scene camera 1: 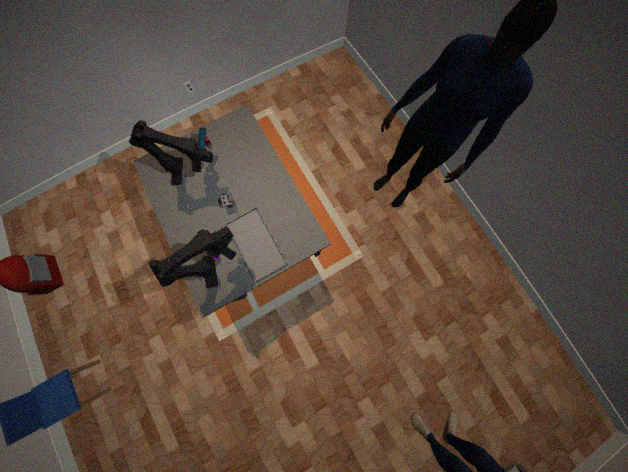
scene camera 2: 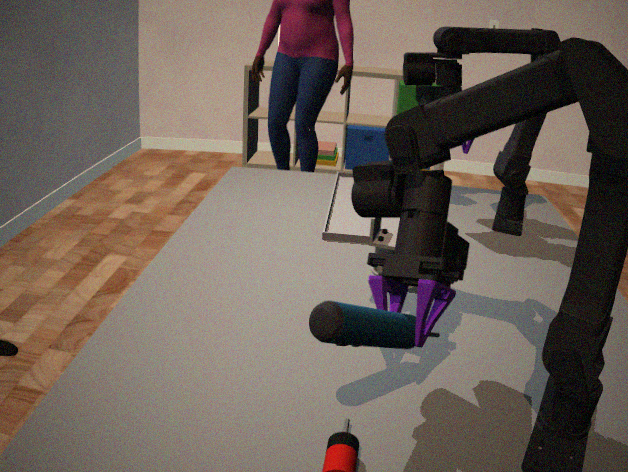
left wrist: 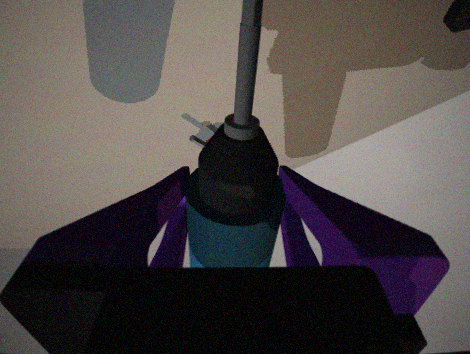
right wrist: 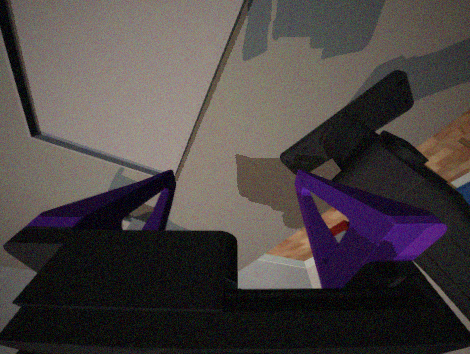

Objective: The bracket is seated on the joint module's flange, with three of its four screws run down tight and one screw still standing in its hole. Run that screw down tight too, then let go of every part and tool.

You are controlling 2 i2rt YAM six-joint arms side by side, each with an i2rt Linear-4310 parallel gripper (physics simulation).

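Frame: origin at the left arm's base, x right, y ahead, z up, level; centimetres.
Where they show: left gripper, fingertip midpoint: point(scene camera 2: 402, 344) point(left wrist: 234, 177); right gripper, fingertip midpoint: point(right wrist: 235, 176); left arm's base, origin of the base link: point(scene camera 1: 177, 171) point(scene camera 2: 561, 427); right arm's base, origin of the base link: point(scene camera 1: 210, 271) point(scene camera 2: 509, 219) point(right wrist: 338, 132).
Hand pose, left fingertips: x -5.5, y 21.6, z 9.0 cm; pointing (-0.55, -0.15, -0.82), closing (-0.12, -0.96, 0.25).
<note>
Each offset is from my left fingertips to the centre of the thing.
A pale bracket and joint module @(dx +33.1, dy +14.9, dz -0.8 cm) point(scene camera 1: 225, 200) point(scene camera 2: 384, 238) stand on the table. In scene camera 2 my left arm partly hides them. Dark round spots show on top, but the screws are too small to tell apart. My left gripper point(scene camera 2: 404, 327) point(left wrist: 234, 177) is shut on a teal-handled screwdriver @(dx -2.2, dy +1.2, dz +2.8 cm) point(scene camera 1: 202, 138) point(scene camera 2: 373, 325) point(left wrist: 232, 242). It holds the screwdriver nearly level above the table, and its grey shaft runs out past the fingers in the left wrist view. My right gripper point(right wrist: 235, 176) is open and empty, high beside the tray and apart from the bracket.
A shallow white tray @(dx +61.9, dy +29.9, dz -8.2 cm) point(scene camera 1: 243, 223) point(scene camera 2: 347, 237) point(right wrist: 100, 153) lies on the table beyond the joint module in scene camera 2. A red tool @(dx -12.1, dy +0.9, dz -7.3 cm) point(scene camera 2: 341, 454) with a black collar and thin shaft stands near the front. A person point(scene camera 2: 307, 101) and a shelf unit point(scene camera 2: 250, 116) are behind the table.
</note>
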